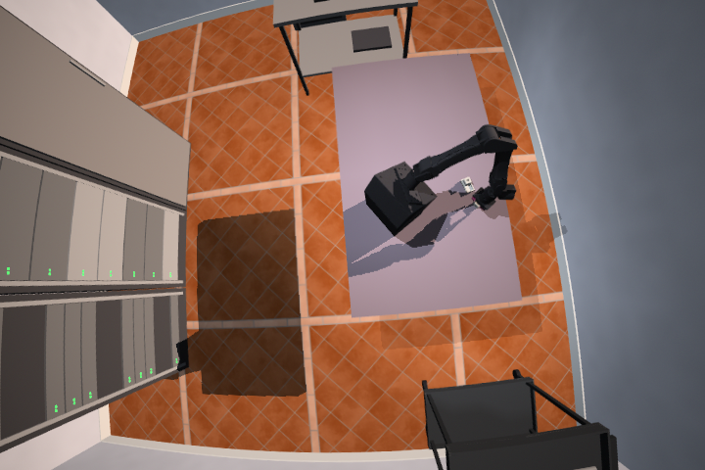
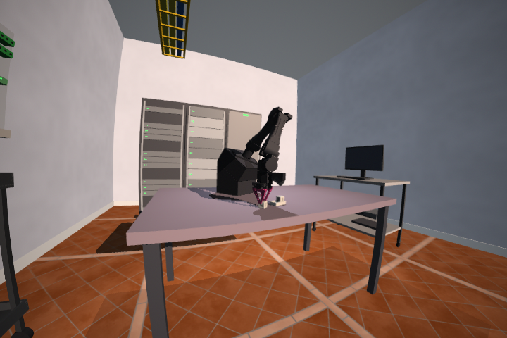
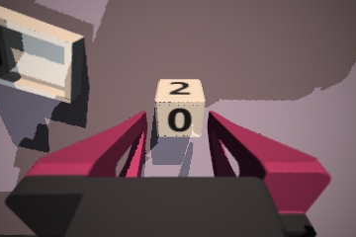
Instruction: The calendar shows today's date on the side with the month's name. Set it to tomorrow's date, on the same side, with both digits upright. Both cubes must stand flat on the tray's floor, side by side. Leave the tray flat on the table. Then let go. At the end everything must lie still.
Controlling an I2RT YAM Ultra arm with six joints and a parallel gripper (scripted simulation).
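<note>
The cream digit cube is 2 cm below my hand. Round my hand: cream tray: 11 cm to the left, 3 cm behind, 2 cm below.
</note>
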